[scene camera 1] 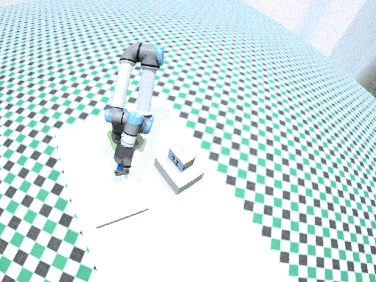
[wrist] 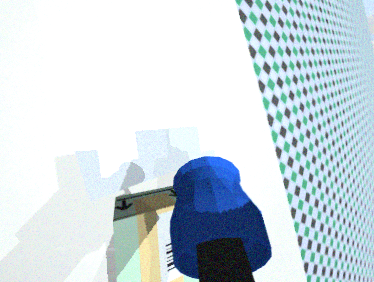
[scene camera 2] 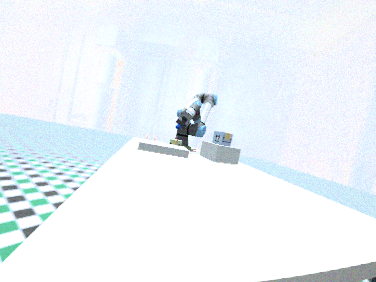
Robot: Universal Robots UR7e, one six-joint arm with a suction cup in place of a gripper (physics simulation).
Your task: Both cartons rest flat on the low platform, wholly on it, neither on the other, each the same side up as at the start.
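Frame: origin at the arm's base, x back, y right, z up, level; centimetres.
Seen in the pictures: hand, tool point: [scene camera 1: 119,169] [wrist: 207,184] [scene camera 2: 177,128].
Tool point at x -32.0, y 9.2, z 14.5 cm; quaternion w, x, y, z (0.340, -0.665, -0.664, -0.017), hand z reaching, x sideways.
A point is followed by its place in that frame.
The green carton with a tan stripe [scene camera 1: 121,172] @(y 8.3, x -27.4, z 1.3 cm) [scene camera 2: 176,142] @(y 7.1, x -27.4, z 3.2 cm) [wrist: 126,250] @(y 3.8, x -24.6, z 4.8 cm) rests on the table just behind the low platform [scene camera 1: 122,212] @(y 15.6, x -51.4, z 1.3 cm) [scene camera 2: 163,150] @(y 17.0, x -54.2, z -1.2 cm). The blue-grey carton [scene camera 1: 176,159] @(y -22.2, x -37.4, z 15.6 cm) [scene camera 2: 222,138] @(y -23.9, x -42.6, z 13.4 cm) stands on the tall block, off the low platform. My suction cup [scene camera 1: 120,167] [scene camera 2: 178,127] [wrist: 207,172] is over the green carton. The scene camera 2 view shows a gap between cup and carton, so the cup carries nothing. In the wrist view the cup hides the right part of the green carton.
The tall grey-white block [scene camera 1: 188,185] @(y -26.3, x -49.7, z 2.0 cm) [scene camera 2: 222,155] @(y -23.5, x -50.3, z 1.9 cm) stands right of the low platform. A green mat or plate [scene camera 1: 111,137] @(y 7.5, x 1.1, z 0.0 cm) lies beneath the arm near its base, behind the green carton. The table's side edge and the checkered floor show at the right in the wrist view.
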